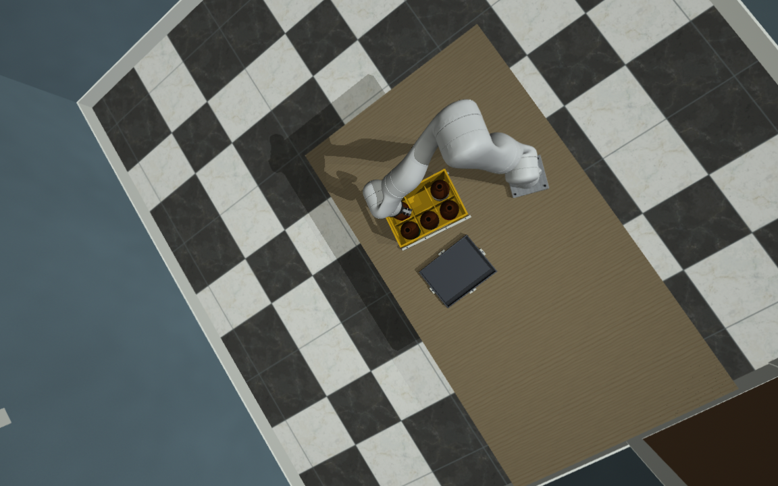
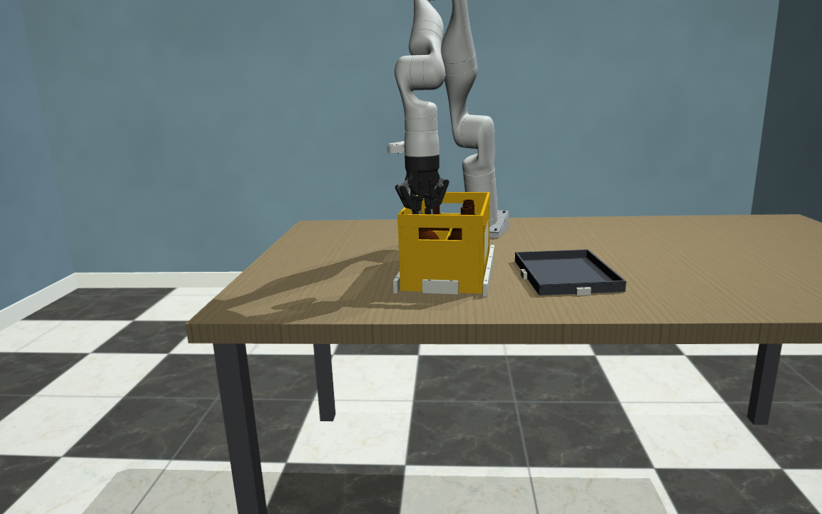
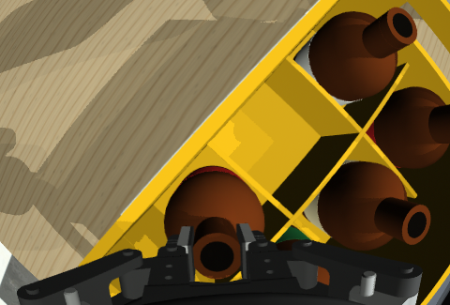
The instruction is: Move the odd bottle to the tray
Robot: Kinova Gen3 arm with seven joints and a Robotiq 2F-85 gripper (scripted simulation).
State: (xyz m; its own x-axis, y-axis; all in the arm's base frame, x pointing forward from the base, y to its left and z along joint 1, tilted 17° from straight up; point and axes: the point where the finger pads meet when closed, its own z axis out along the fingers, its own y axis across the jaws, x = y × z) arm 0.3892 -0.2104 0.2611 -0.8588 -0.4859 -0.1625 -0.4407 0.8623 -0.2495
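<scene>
My gripper is now 70 mm to the right of the yellow crate, 70 mm past it and 70 mm above it. Also, from my hand: brown bottle (140 mm behind, 130 mm to the left, 70 mm below); dark tray (340 mm to the left, 140 mm below, 10 mm ahead).
</scene>
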